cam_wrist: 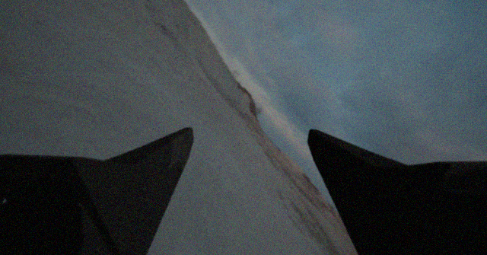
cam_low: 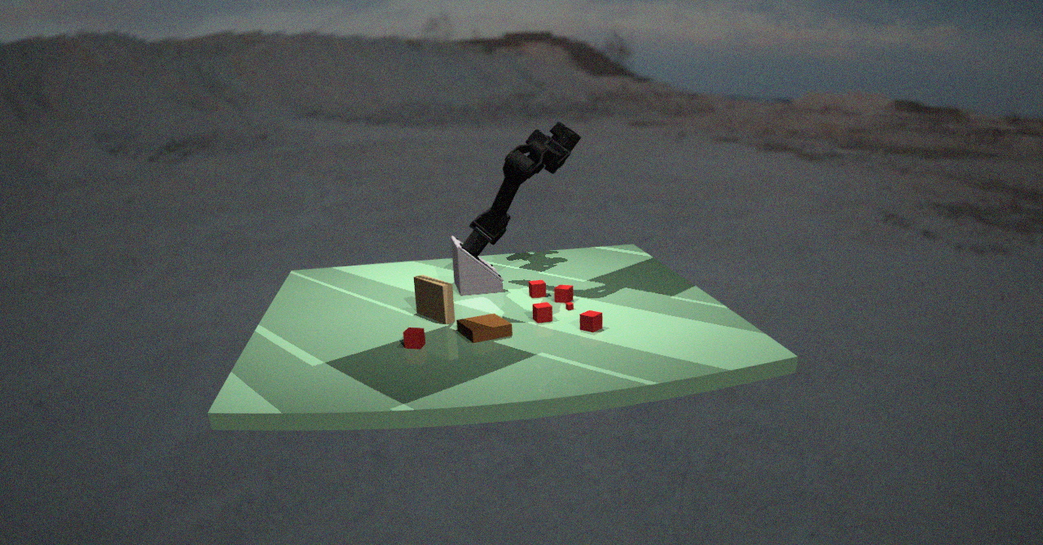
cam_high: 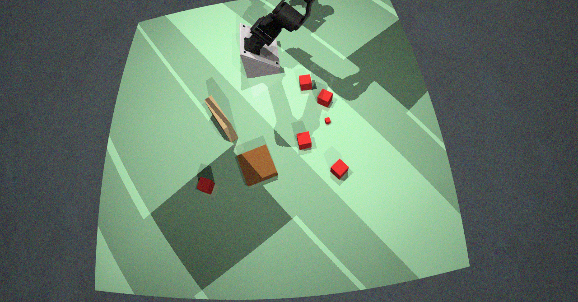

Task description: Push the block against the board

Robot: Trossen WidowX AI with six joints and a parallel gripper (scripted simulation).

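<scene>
Now: gripper tip 590 mm short of the tiny red cube, 70 mm to the left of it and 410 mm above it. From my gripper tip the other things lie so: square block 720 mm ahead, 320 mm to the right, 400 mm below; then tan board 550 mm ahead, 430 mm to the right, 360 mm below.
</scene>
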